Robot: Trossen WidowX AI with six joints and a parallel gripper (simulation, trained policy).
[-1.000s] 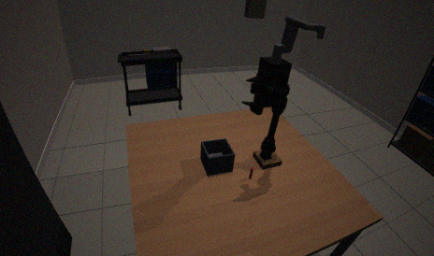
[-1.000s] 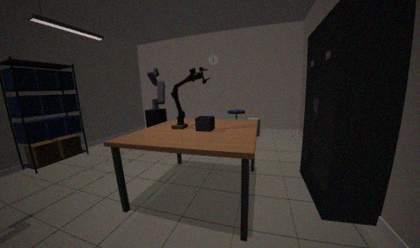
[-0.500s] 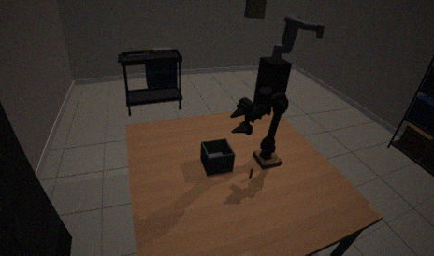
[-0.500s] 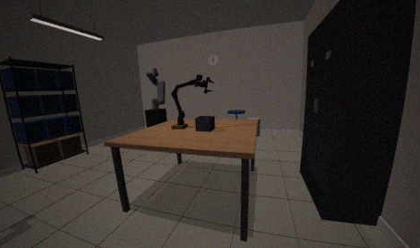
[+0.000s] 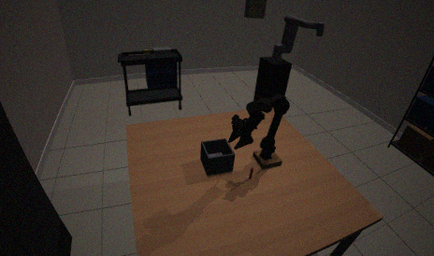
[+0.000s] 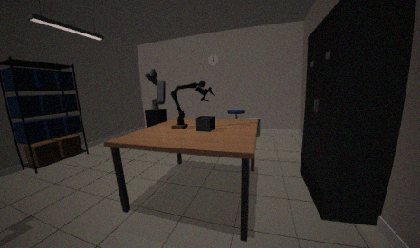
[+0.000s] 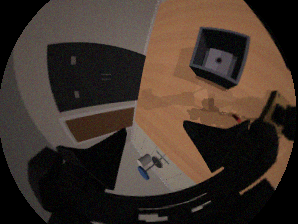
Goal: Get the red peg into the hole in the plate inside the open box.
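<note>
Right now my gripper tip is 28 cm above the red peg, 18 cm past it and 4 cm to the left of it. Round my gripper tip: grey plate: 27 cm below, 21 cm to the right, 3 cm behind.
</note>
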